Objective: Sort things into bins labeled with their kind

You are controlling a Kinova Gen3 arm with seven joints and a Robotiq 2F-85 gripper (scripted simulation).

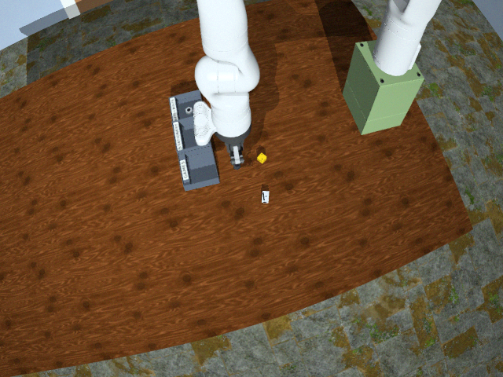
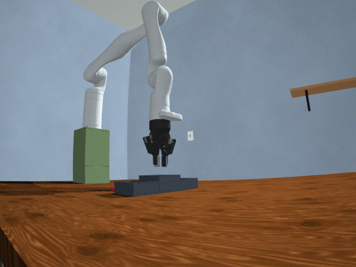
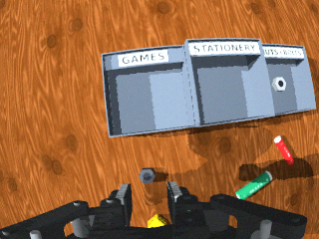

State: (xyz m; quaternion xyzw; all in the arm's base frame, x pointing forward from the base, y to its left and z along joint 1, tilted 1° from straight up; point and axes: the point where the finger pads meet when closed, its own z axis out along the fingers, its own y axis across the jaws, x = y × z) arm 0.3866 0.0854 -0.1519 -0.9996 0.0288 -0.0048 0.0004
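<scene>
Right now the dark nut is 90 mm below my hand. From my hand the other things lie so: green marker (130 mm to the right, 80 mm below, 30 mm behind); yellow die (80 mm below, 60 mm behind); white domino (90 mm to the left, 80 mm below, 50 mm behind).
</scene>
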